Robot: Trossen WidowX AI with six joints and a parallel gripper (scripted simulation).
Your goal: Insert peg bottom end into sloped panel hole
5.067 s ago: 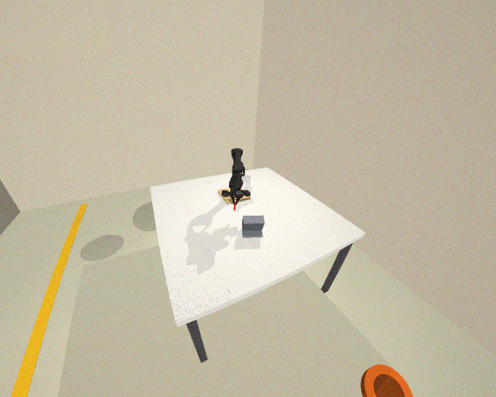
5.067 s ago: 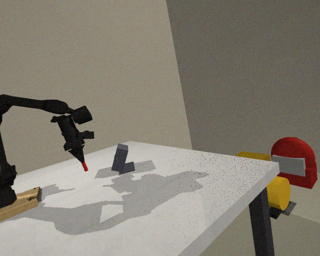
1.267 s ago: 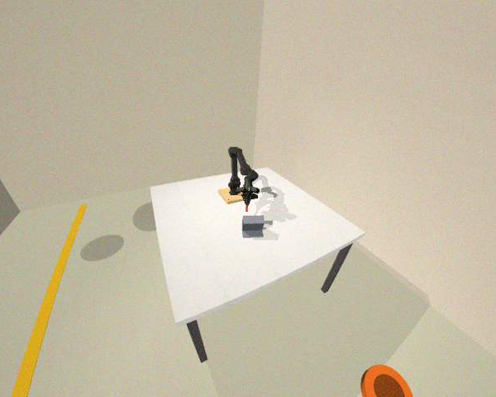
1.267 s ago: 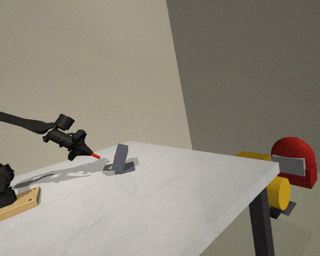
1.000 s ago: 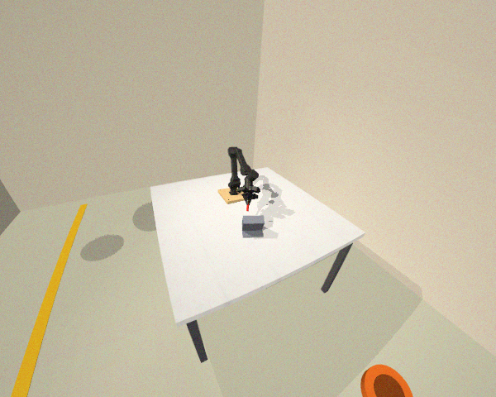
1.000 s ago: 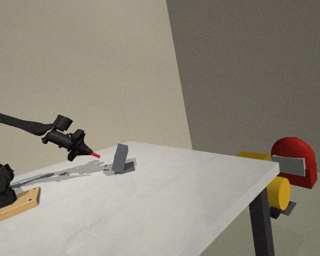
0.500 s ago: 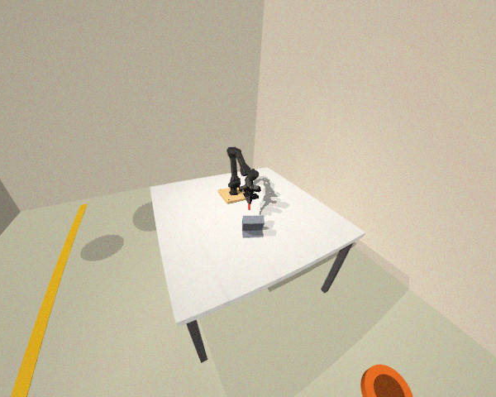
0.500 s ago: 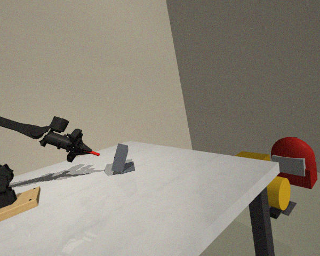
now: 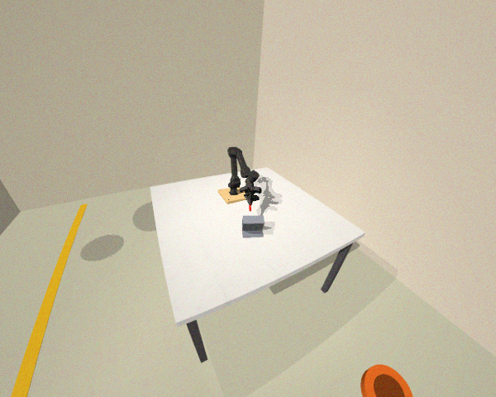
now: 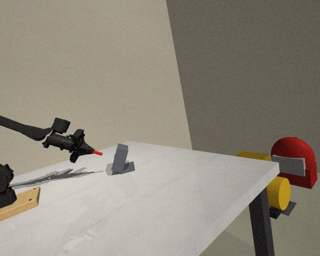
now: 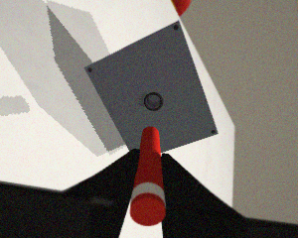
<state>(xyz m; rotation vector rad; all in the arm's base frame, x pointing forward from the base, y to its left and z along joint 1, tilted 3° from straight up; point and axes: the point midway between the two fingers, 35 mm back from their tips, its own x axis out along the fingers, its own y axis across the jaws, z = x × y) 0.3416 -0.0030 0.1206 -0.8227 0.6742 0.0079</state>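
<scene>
Now: gripper tip 110 mm short of the grey sloped panel, 30 mm to the left of it and 60 mm above it. The rest, counted from my gripper tip: red peg 10 mm behind, 10 mm above.
</scene>
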